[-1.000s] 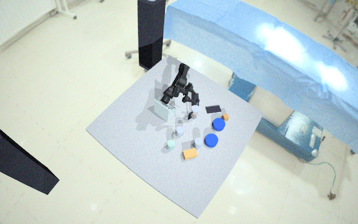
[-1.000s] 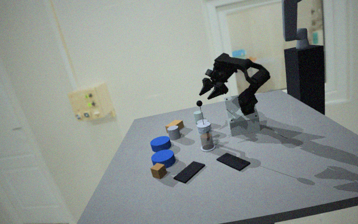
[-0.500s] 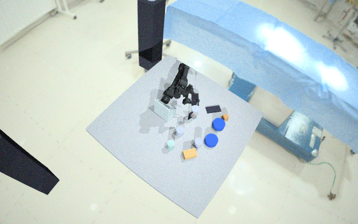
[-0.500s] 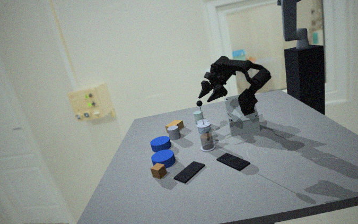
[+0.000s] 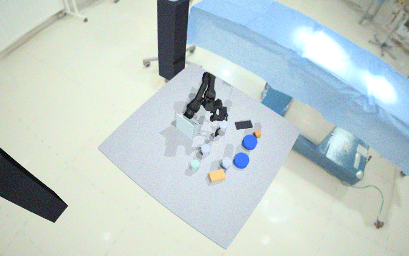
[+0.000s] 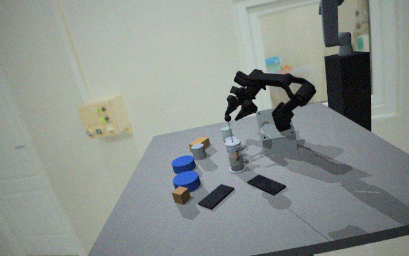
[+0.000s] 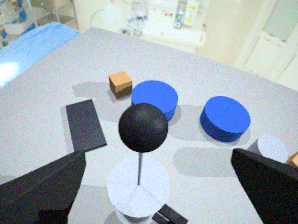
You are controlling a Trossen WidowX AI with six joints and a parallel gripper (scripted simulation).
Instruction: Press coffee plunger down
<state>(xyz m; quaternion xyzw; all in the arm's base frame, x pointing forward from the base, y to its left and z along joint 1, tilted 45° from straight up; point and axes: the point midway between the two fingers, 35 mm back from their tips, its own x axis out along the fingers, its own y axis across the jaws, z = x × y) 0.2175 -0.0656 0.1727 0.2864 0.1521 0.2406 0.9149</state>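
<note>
The coffee press lies 13 cm below my gripper tip and 1 cm ahead of it. Round my gripper tip: cube 28 cm ahead, 23 cm below, 18 cm to the left.
</note>
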